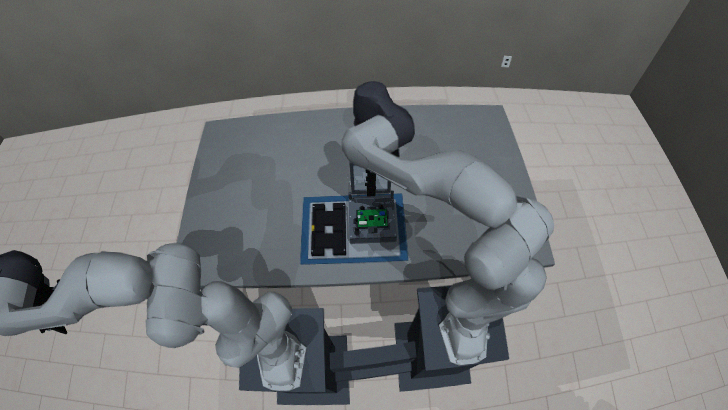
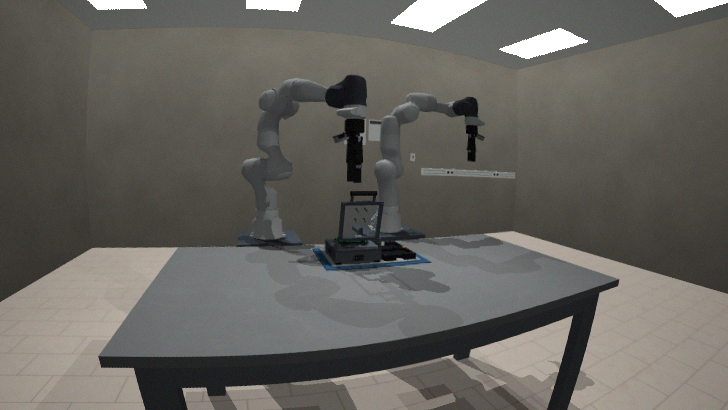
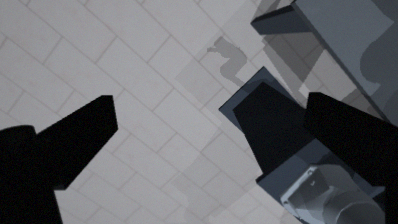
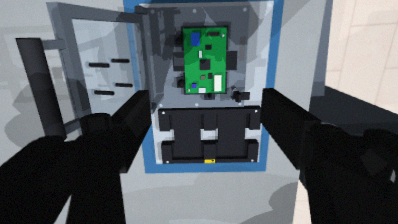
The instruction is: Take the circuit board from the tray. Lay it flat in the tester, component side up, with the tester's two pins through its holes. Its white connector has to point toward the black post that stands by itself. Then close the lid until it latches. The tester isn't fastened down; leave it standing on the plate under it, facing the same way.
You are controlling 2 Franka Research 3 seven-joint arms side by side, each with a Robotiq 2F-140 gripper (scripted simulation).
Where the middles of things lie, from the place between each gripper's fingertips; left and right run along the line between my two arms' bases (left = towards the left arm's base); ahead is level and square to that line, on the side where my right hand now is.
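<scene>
The black tray (image 1: 320,218) is 30 cm below my right hand and 17 cm to the left of it, and the green circuit board (image 4: 204,48) sits 25 cm below that same hand, 1 cm behind it. As for my right gripper (image 2: 353,182), it's 14 cm above the clear lid (image 2: 359,220), 12 cm short of it and 2 cm to the left of it. Going by their middles, the clear lid is the nearest to my right gripper of the things named here.
From my left hand, you'd find the green circuit board 94 cm to the right, 40 cm ahead and 34 cm below. The clear lid is 96 cm to the right of my left hand, 52 cm ahead of it and 23 cm below it, while the black tray is 78 cm to the right of that hand, 41 cm ahead of it and 39 cm below it.
</scene>
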